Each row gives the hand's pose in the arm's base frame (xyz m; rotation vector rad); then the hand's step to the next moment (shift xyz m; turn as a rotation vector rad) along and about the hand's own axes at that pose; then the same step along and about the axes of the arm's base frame.
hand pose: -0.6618 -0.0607 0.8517 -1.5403 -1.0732 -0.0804
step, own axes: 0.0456 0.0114 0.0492 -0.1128 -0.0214 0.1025
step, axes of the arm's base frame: 0.0090 0.0674 0.0036 -0.1296 0.0165 -0.0814
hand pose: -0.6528 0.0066 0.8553 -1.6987 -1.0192 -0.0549
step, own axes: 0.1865 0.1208 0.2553 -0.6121 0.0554 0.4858
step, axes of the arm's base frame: 0.0830 0.3125 -0.1001 -0.5622 0.0277 -0.5449
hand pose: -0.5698 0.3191 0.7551 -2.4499 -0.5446 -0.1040
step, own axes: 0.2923 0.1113 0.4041 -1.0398 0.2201 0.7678
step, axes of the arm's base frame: 0.2897 0.2628 -0.3288 -0.9006 -0.0779 -0.9497
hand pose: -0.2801 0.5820 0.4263 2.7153 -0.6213 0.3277
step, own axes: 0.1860 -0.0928 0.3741 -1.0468 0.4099 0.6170
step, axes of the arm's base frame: 0.2605 -0.1302 -0.3137 -1.0154 -0.1803 -0.7622
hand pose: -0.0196 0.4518 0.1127 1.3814 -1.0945 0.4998
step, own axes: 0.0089 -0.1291 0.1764 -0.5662 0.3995 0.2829
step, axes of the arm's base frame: 0.0551 -0.1920 -0.0892 -0.6807 -0.0161 -0.3108
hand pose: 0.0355 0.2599 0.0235 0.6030 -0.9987 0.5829
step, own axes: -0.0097 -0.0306 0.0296 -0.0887 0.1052 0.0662
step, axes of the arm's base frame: -0.0003 -0.0436 -0.0024 -0.1490 0.0118 -0.0314
